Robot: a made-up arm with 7 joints. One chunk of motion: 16 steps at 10 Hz.
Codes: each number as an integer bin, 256 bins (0 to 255) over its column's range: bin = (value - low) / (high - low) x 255, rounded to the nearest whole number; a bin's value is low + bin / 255 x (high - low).
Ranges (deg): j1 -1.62..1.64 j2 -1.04..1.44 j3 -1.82..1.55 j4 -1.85..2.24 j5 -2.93..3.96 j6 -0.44..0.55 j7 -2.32..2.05
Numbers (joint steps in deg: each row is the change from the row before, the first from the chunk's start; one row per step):
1: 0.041 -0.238 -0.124 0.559 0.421 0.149 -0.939
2: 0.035 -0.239 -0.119 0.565 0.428 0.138 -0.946
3: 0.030 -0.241 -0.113 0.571 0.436 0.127 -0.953
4: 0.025 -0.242 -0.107 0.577 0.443 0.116 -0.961
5: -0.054 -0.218 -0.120 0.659 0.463 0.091 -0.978
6: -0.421 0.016 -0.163 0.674 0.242 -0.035 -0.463
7: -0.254 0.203 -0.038 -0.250 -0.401 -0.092 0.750
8: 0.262 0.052 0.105 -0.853 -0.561 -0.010 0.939
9: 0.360 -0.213 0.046 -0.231 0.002 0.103 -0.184
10: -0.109 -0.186 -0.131 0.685 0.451 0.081 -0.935
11: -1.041 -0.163 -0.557 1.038 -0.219 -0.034 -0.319
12: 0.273 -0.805 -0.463 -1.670 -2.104 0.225 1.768
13: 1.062 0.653 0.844 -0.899 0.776 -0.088 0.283
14: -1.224 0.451 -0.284 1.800 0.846 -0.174 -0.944
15: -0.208 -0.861 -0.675 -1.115 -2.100 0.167 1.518
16: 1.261 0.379 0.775 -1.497 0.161 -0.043 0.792
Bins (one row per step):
1: 130 82 128 150 124 152 81
2: 129 82 129 151 124 149 80
3: 129 82 129 151 125 146 80
4: 129 82 130 151 125 143 79
5: 122 85 129 156 126 137 78
6: 94 109 125 157 117 104 108
7: 107 128 135 100 94 90 179
8: 147 112 146 62 88 111 190
9: 155 85 141 101 109 140 125
10: 118 88 128 158 125 134 81
11: 45 90 96 180 100 105 117
12: 148 24 103 11 31 171 239
13: 210 174 202 59 137 91 152
14: 31 153 116 228 140 69 80
15: 110 18 87 46 31 156 224
16: 225 146 196 22 114 102 182

